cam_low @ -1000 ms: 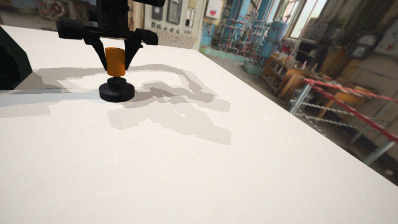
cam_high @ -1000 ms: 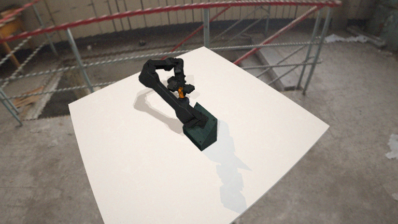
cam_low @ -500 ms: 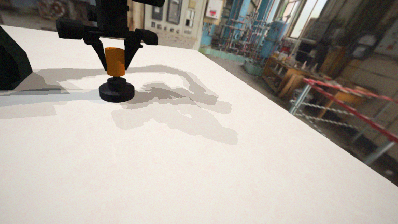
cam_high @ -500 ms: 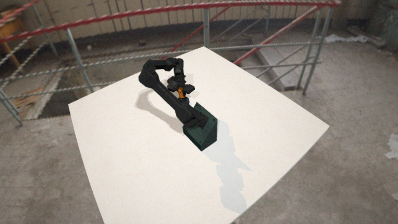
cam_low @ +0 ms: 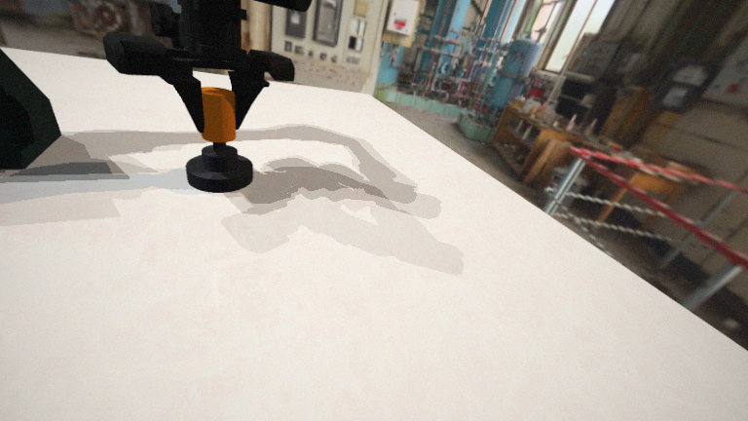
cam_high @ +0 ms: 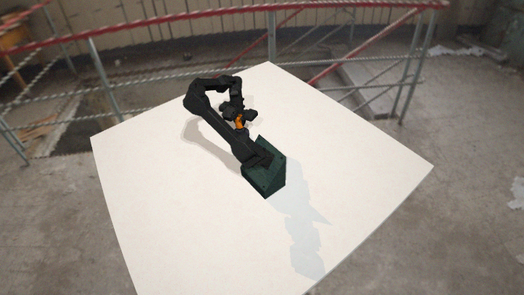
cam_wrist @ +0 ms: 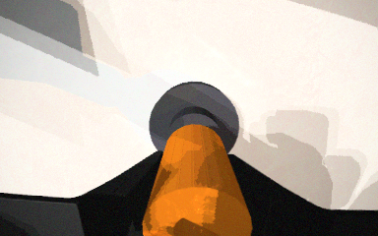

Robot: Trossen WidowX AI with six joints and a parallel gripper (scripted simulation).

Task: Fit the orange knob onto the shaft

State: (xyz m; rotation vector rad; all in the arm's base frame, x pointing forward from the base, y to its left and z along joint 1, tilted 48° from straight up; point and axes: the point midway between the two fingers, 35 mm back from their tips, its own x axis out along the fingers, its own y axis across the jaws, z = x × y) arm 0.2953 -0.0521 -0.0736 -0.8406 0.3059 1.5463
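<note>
Right now my gripper tip is 20 mm below the orange knob. The rest, counted from my gripper tip: dark round pedestal: 40 mm below.
</note>
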